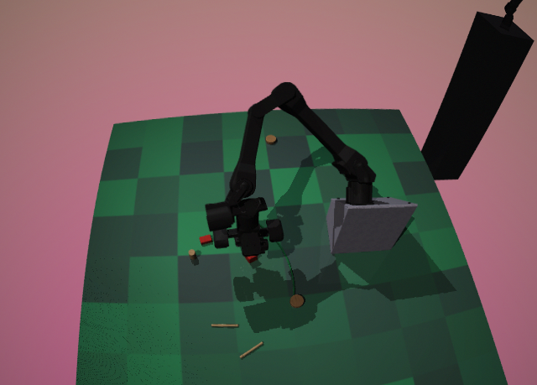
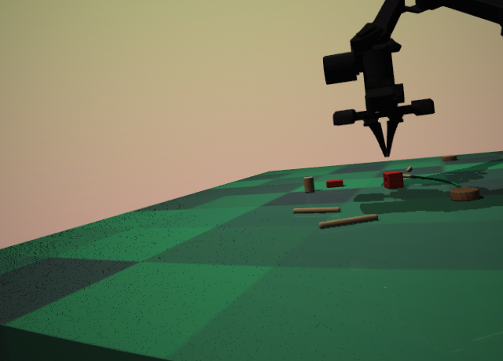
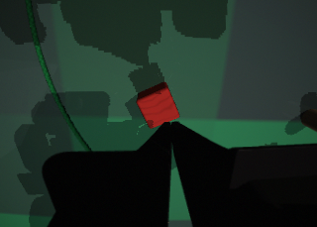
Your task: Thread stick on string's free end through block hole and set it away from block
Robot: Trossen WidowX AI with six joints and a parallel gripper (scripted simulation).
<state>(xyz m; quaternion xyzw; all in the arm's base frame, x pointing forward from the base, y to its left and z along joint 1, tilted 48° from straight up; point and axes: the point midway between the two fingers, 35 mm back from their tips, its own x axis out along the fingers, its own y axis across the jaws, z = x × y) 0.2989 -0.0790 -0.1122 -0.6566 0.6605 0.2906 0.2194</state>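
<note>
Right now the thin wooden stick is 14 cm to the right of my gripper tip, 6 cm below it and 2 cm behind it. Also, from my gripper tip: wooden peg (17 cm ahead, 4 cm below, 1 cm to the right); round wooden button (16 cm to the left, 13 cm behind, 5 cm below); flat red piece (13 cm ahead, 6 cm to the right, 5 cm below).
</note>
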